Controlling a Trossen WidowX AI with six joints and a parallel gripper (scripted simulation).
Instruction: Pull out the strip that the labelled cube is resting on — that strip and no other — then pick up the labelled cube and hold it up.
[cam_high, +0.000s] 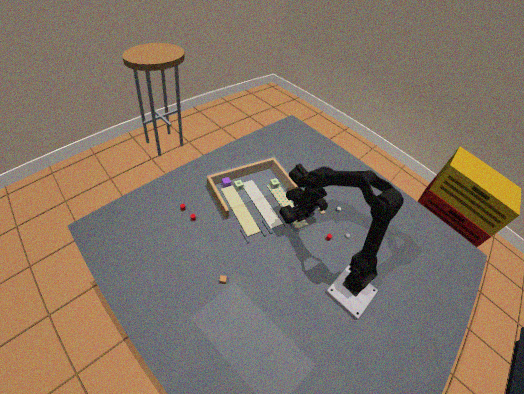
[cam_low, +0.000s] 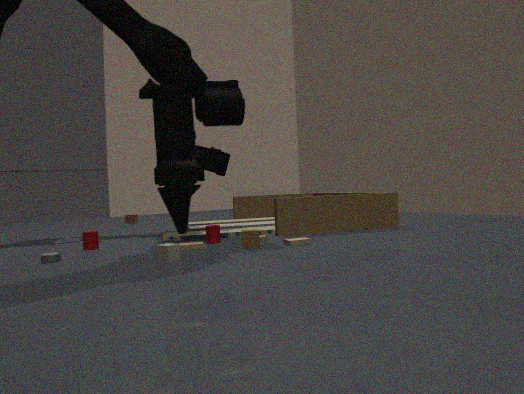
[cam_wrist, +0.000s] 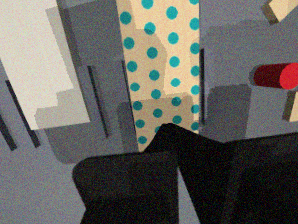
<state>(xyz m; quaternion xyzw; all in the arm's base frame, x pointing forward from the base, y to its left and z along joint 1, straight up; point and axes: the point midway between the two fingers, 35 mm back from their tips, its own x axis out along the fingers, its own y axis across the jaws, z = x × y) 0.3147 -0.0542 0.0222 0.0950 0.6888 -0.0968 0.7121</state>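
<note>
The dotted strip is 9 cm ahead of my gripper tip and 3 cm to the right of it.
</note>
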